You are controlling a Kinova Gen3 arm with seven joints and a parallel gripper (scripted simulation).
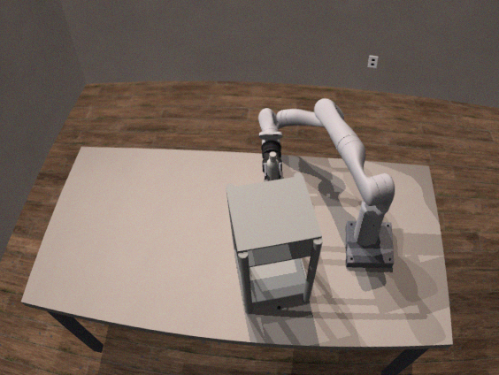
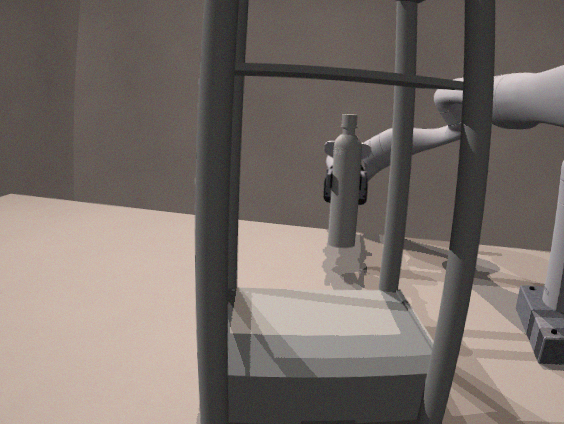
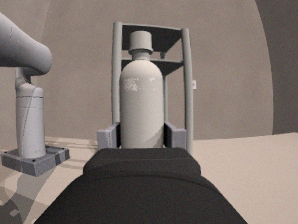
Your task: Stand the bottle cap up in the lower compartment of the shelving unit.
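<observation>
Right now the shelving unit is 90 mm behind my hand, 350 mm to the left of it and 60 mm above it.
</observation>
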